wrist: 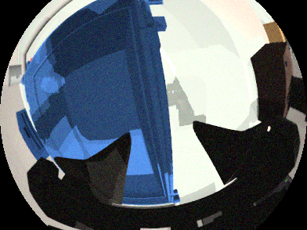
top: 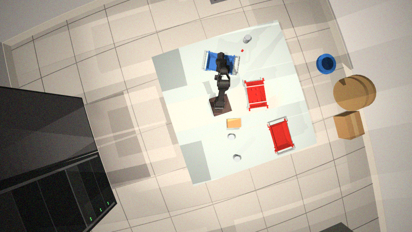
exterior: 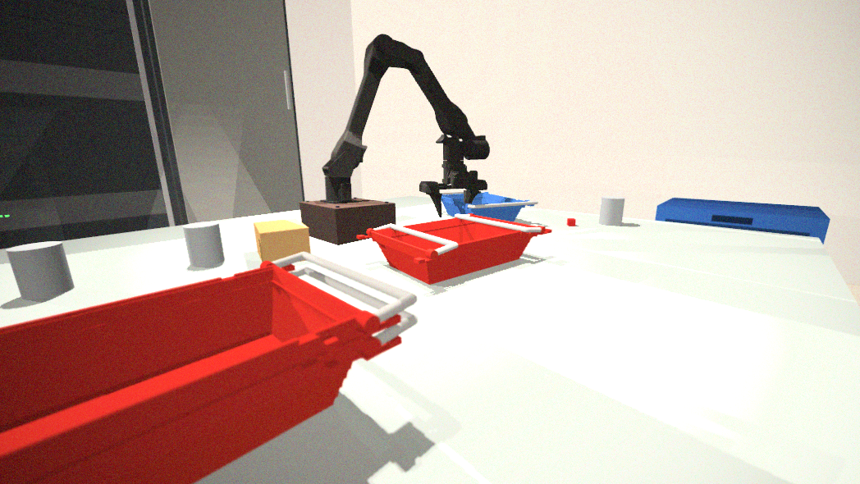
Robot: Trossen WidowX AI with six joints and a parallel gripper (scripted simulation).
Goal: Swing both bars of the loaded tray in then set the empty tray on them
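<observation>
Right now the blue tray is 7 cm to the left of my gripper tip, 4 cm ahead of it and 3 cm above it. Round my gripper tip: tan block: 49 cm to the right, 2 cm behind, 2 cm above; red cube: 29 cm ahead, 13 cm to the left.
</observation>
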